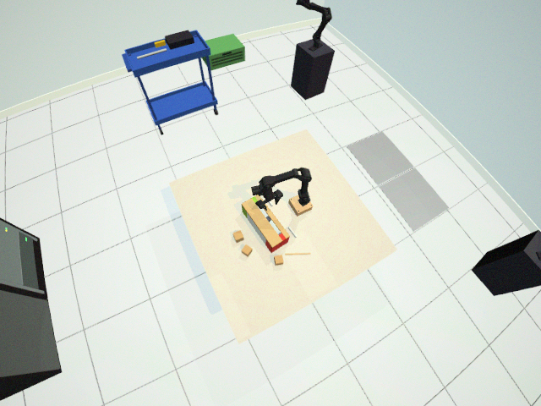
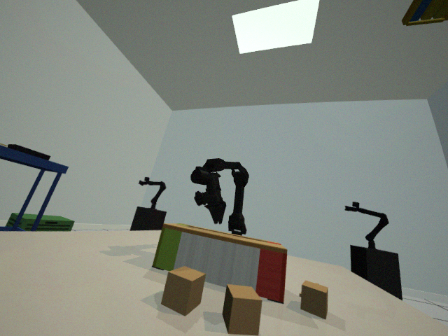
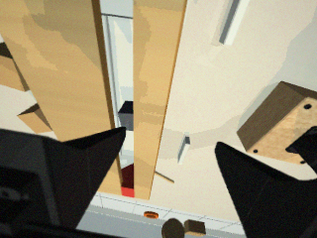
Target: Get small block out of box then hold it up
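Right now the box is 4 cm ahead of my gripper tip, 4 cm to the left of it and 9 cm below it.
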